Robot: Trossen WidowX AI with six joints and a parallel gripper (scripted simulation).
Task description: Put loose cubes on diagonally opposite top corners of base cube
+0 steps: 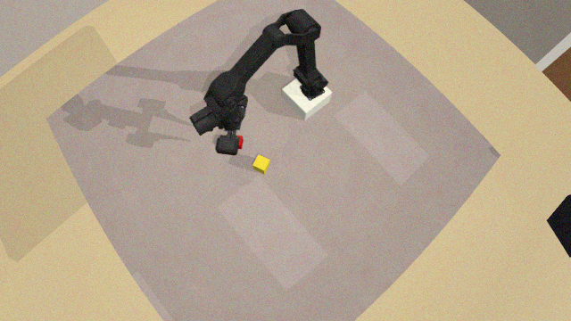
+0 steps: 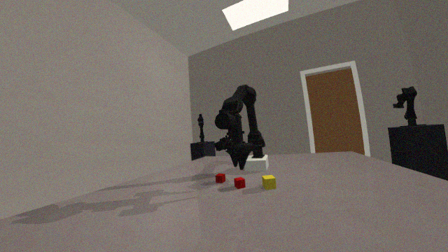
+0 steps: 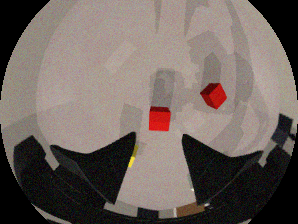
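My gripper tip is 110 mm to the right of the yellow cube, 60 mm above it and 30 mm past it.
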